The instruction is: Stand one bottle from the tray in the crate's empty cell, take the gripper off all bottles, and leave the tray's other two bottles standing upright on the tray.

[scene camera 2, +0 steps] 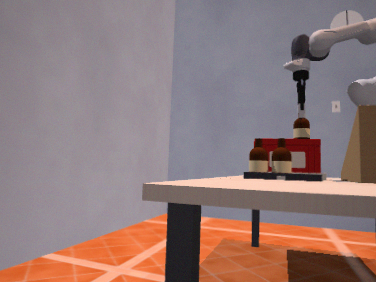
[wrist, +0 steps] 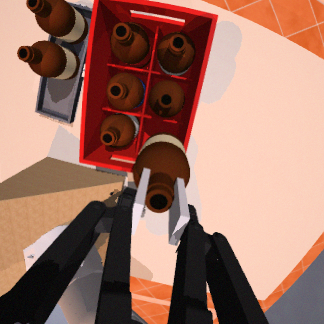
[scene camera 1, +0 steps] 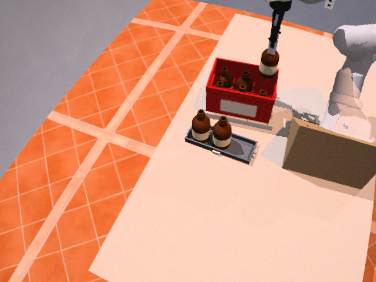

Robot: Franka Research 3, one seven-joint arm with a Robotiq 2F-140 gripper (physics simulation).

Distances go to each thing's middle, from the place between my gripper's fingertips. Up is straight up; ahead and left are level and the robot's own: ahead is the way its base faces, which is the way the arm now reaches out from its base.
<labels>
The brown bottle (wrist: 163, 153) is 40 mm below my hand.
</labels>
